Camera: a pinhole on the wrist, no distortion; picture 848 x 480 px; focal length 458.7 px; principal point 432.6 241.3 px. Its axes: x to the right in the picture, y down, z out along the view. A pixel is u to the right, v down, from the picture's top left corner.
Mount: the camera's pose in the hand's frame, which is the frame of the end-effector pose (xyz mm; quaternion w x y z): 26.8 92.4 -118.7 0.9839 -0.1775 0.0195 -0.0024
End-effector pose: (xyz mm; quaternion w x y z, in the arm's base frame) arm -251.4 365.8 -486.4 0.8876 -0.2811 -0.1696 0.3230
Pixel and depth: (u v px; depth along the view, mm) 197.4 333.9 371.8
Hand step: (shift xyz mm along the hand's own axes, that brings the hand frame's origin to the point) -149.3 294.8 210.3
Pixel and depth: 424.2 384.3 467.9
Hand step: 36.3 392.6 268.7
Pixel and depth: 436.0 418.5 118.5
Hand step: 32.2 176.7 -23.8
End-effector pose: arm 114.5 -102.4 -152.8 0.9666 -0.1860 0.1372 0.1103
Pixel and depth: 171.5 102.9 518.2
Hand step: -247.3 130.3 432.1
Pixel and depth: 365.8 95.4 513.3
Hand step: -27.4 119.5 421.7
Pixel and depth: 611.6 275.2 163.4
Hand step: 96.9 160.0 27.7
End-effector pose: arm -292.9 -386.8 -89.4 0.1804 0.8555 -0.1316 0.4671
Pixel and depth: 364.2 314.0 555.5
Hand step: -34.4 369.8 373.7
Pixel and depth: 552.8 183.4 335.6
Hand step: 127.9 168.9 207.0
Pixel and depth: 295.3 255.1 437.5
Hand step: -86.9 259.0 291.2
